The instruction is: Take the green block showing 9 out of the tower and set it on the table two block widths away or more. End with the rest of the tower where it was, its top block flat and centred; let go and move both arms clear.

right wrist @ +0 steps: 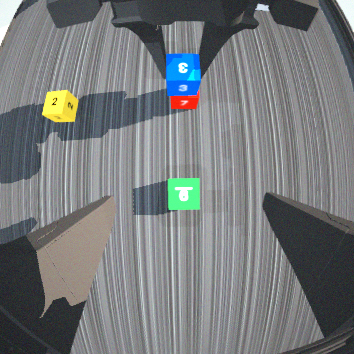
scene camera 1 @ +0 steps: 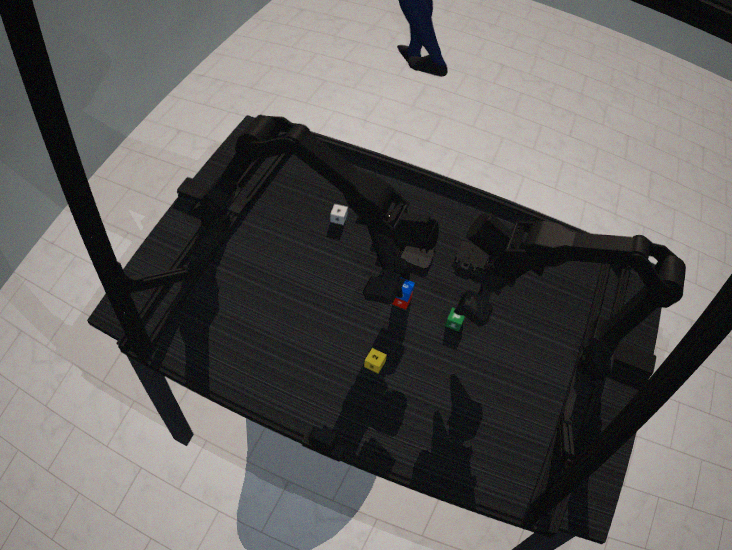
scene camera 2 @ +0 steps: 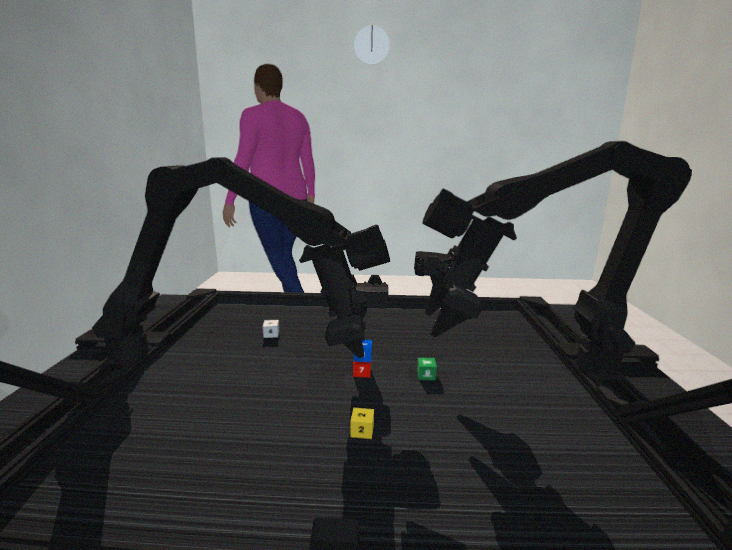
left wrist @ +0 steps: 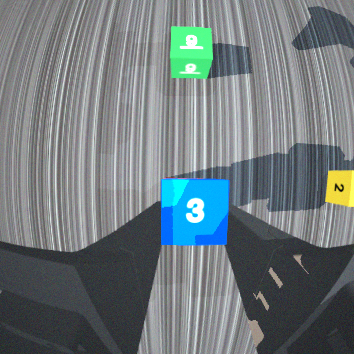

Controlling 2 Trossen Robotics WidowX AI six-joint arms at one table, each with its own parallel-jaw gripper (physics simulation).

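Places are measured from the left arm's base along level axes (x back, y up, z left), in centimetres.
Where they show: left gripper, between the fingertips: (right wrist: 181, 76) (scene camera 1: 403, 290) (scene camera 2: 362, 352) (left wrist: 191, 208); right gripper, between the fingertips: (right wrist: 191, 201) (scene camera 1: 463, 295) (scene camera 2: 430, 324); left arm's base, origin of its link: (scene camera 1: 215, 224) (scene camera 2: 128, 355); right arm's base, origin of its link: (scene camera 1: 591, 370) (scene camera 2: 597, 370).
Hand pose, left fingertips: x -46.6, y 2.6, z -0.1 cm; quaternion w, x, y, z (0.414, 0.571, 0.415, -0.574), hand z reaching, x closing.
Note:
Each offset is from my left fingertips to the centre of the thing.
The green block {dx -12.3, dy -3.1, dz +0.0 cm} (scene camera 1: 455, 319) (scene camera 2: 426, 369) (left wrist: 191, 47) (right wrist: 184, 194) showing 9 lies flat on the table, apart from the tower and to its right in scene camera 2. The red block {dx +0.0, dy -3.1, dz +0.3 cm} (scene camera 1: 400, 303) (scene camera 2: 362, 370) (right wrist: 184, 102) showing 7 stands on the table. My left gripper (scene camera 2: 362, 353) (left wrist: 191, 208) is shut on the blue block {dx -0.2, dy +0.4, dz +0.0 cm} (scene camera 1: 407, 289) (scene camera 2: 366, 350) (left wrist: 195, 200) (right wrist: 183, 68) showing 3. The blue block is level and sits over the red one; no clear gap shows between them. My right gripper (scene camera 2: 431, 324) (right wrist: 191, 201) is open and empty, above the green block with its fingers to either side.
A yellow block {dx -0.9, dy -3.1, dz -16.1 cm} (scene camera 1: 375, 360) (scene camera 2: 361, 423) (left wrist: 341, 188) (right wrist: 60, 105) lies nearer scene camera 2 than the tower. A white block {dx +21.9, dy -3.1, dz +15.3 cm} (scene camera 1: 338, 214) (scene camera 2: 270, 328) lies at the back left in scene camera 2. The two arms lean towards each other over the table. A person stands behind the table.

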